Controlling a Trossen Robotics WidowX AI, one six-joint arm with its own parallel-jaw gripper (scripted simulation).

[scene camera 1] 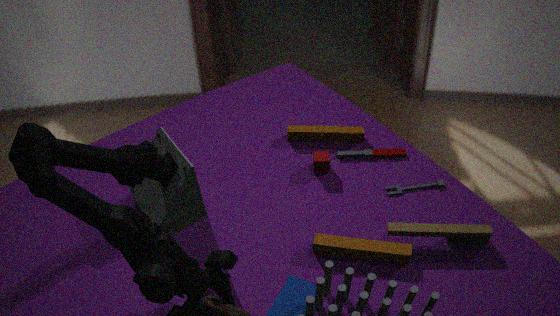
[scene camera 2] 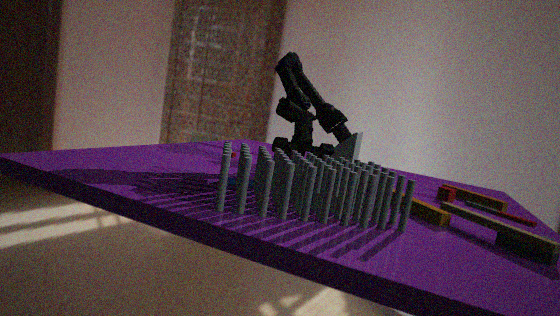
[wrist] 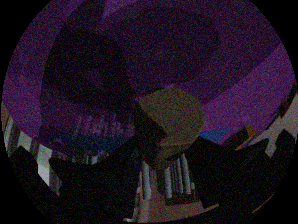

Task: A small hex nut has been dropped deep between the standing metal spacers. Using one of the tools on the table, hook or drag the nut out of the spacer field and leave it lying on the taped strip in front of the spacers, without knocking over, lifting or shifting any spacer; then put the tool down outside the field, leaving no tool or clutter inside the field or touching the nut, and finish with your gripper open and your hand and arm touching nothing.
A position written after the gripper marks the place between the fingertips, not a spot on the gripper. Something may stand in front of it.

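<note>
You've got the gripper showing here (scene camera 2: 302, 173), and the wrist view has the gripper as well (wrist: 161, 135). Then there's a blue taped strip (wrist: 102, 143).
</note>
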